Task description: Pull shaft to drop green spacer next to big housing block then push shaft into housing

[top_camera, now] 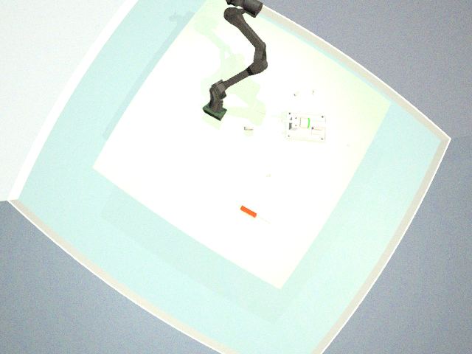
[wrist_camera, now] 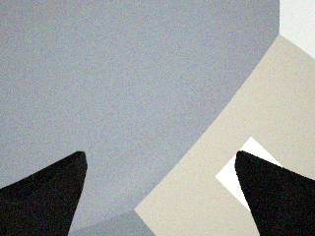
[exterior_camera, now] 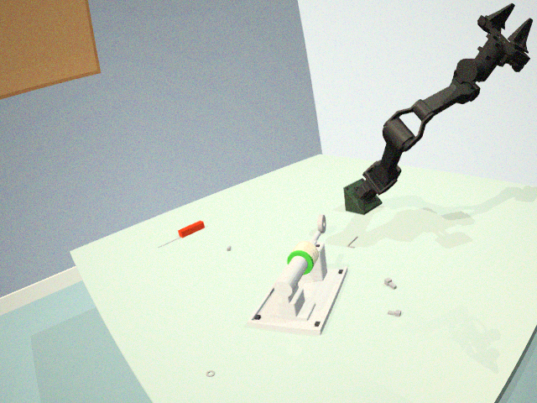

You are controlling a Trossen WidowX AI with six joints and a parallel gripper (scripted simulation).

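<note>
Right now the shaft is 540 mm ahead of my gripper tip, 280 mm to the right of it and 480 mm below it. From my gripper tip the other things lie so: green spacer 570 mm ahead, 260 mm to the right, 480 mm below; then cream spacer 540 mm ahead, 280 mm to the right, 480 mm below.
</note>
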